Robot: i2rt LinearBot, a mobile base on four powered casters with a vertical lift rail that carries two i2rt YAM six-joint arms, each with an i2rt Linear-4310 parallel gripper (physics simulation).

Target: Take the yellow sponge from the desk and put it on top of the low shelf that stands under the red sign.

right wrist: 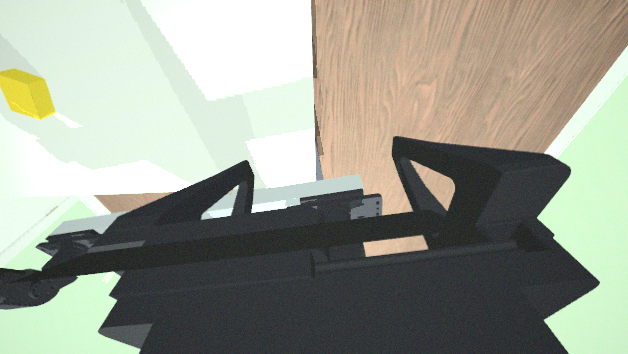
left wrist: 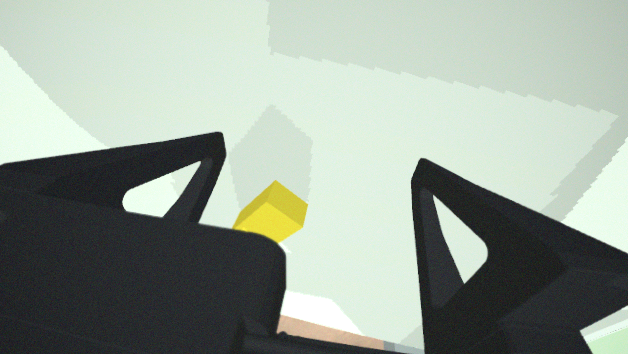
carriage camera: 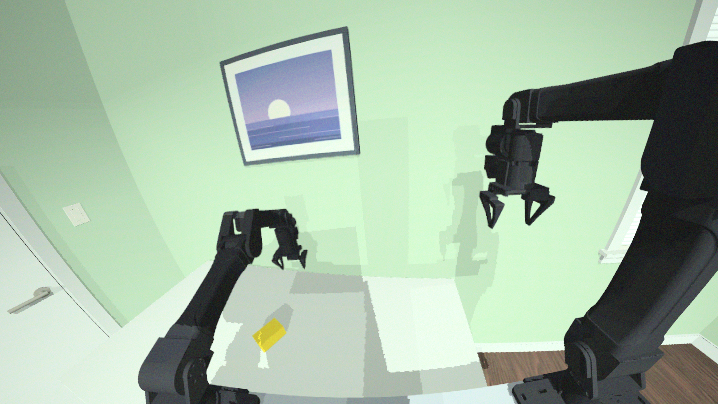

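Pixels of known places: left gripper, between the fingertips: (left wrist: 317,155) (carriage camera: 293,268); right gripper, between the fingertips: (right wrist: 319,156) (carriage camera: 509,226); left arm's base, origin of its link: (right wrist: 83,246); right arm's base, origin of its link: (right wrist: 333,211) (carriage camera: 578,401).
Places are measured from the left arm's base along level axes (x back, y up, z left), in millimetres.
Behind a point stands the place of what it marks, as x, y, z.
The yellow sponge (carriage camera: 269,334) {-299, -238, 85} (left wrist: 272,215) {-348, -238, 86} (right wrist: 29,95) {-312, -238, 66} lies on the white desk (carriage camera: 331,346) {-286, -283, -144} (left wrist: 350,125) {-472, -283, 8} (right wrist: 125,100) {-244, -283, -117}. In the left wrist view its lower part is hidden behind the gripper's body. My left gripper (carriage camera: 292,267) {-531, -121, 32} (left wrist: 317,155) {-531, -121, 32} is open and empty, pointing down above the far part of the desk, behind the sponge in the carriage view. My right gripper (carriage camera: 509,226) {-267, 179, -640} (right wrist: 319,156) {-267, 179, -640} is open and empty, pointing down high up at the right, well away from the sponge. The low shelf and the red sign do not show.
A framed sunset picture (carriage camera: 296,143) {-683, 382, -43} hangs on the green wall (carriage camera: 421,60) {-636, 624, -537} behind the desk. A white door (carriage camera: 45,341) {-178, -306, 1331} with a handle is at the left. Wooden floor (carriage camera: 532,366) {-421, -1003, -1274} (right wrist: 425,65) {41, -1003, -1260} shows beyond the desk's right edge, and a window sill (carriage camera: 610,255) {-465, -176, -1423} is at the right.
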